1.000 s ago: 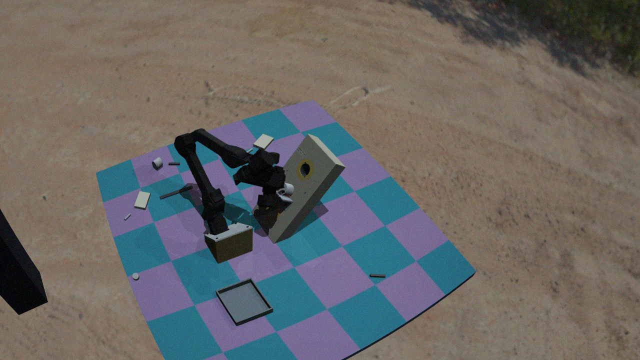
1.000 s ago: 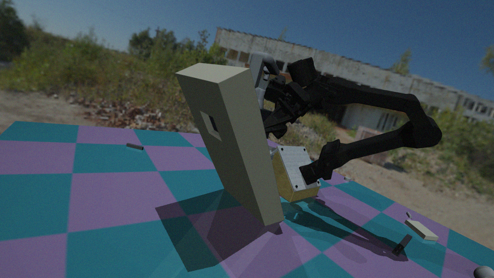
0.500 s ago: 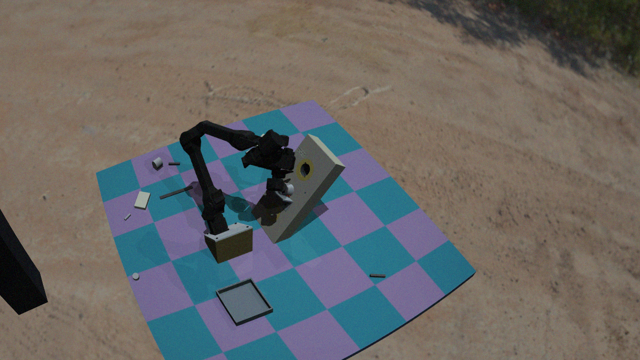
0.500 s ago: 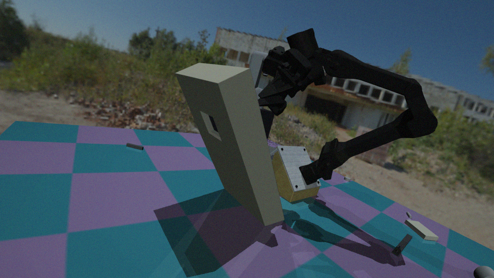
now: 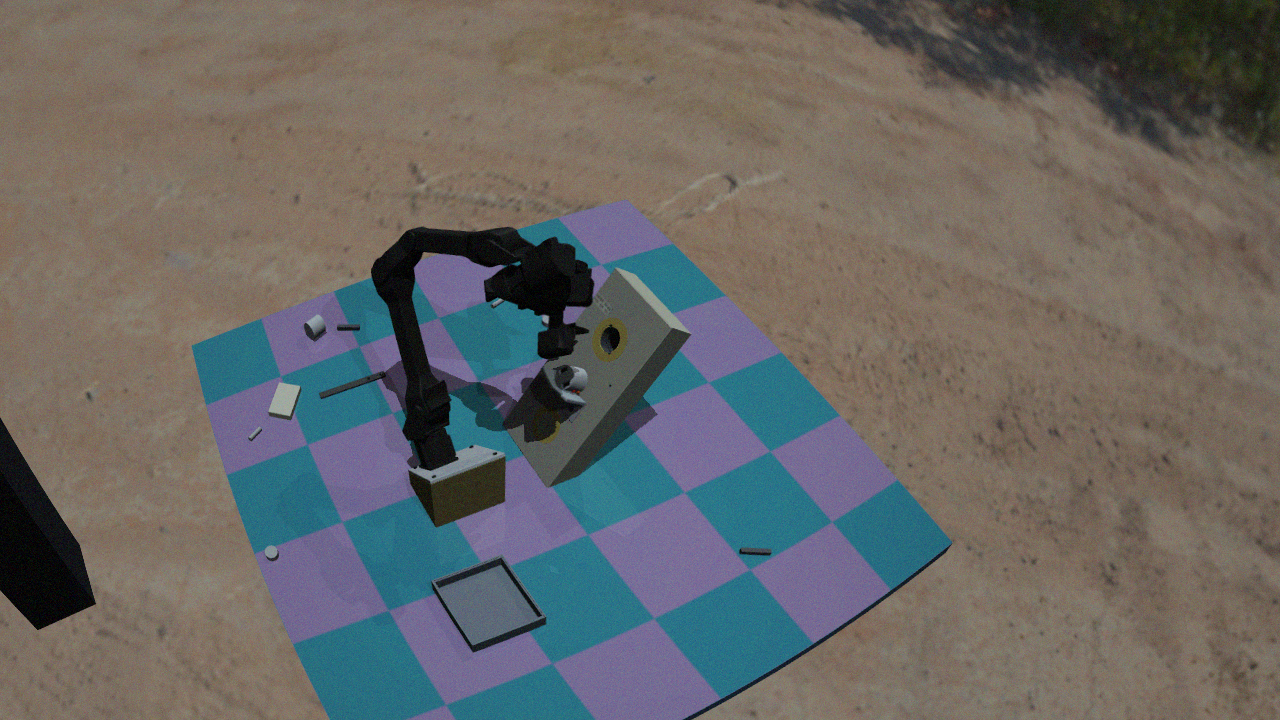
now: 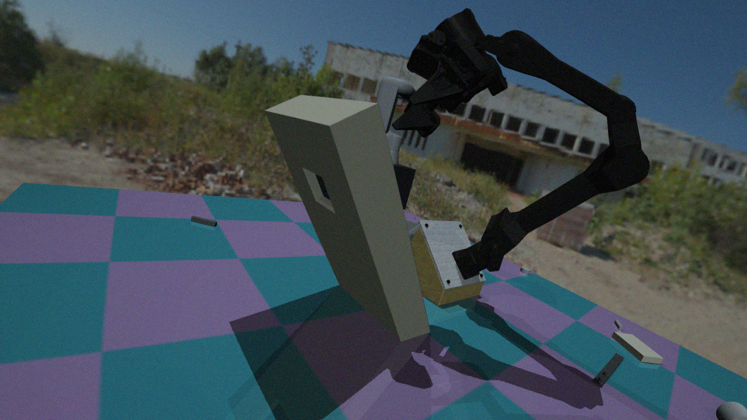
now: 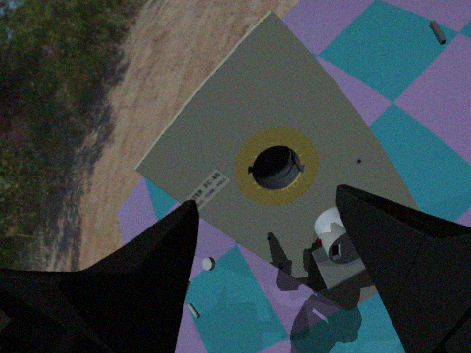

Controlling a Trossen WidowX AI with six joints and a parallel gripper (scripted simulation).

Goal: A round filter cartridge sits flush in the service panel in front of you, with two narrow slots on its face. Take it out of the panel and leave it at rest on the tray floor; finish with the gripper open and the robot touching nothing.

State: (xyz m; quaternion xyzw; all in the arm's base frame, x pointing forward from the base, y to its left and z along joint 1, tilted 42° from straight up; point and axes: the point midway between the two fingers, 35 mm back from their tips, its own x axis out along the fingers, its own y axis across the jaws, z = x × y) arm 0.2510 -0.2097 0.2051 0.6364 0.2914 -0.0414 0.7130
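The round grey filter cartridge lies 20 mm behind my gripper tip and 150 mm below it. From my gripper tip the other things lie so: tan service panel: 30 mm ahead, 170 mm below; then grey tray: 370 mm behind, 250 mm to the right, 320 mm below.
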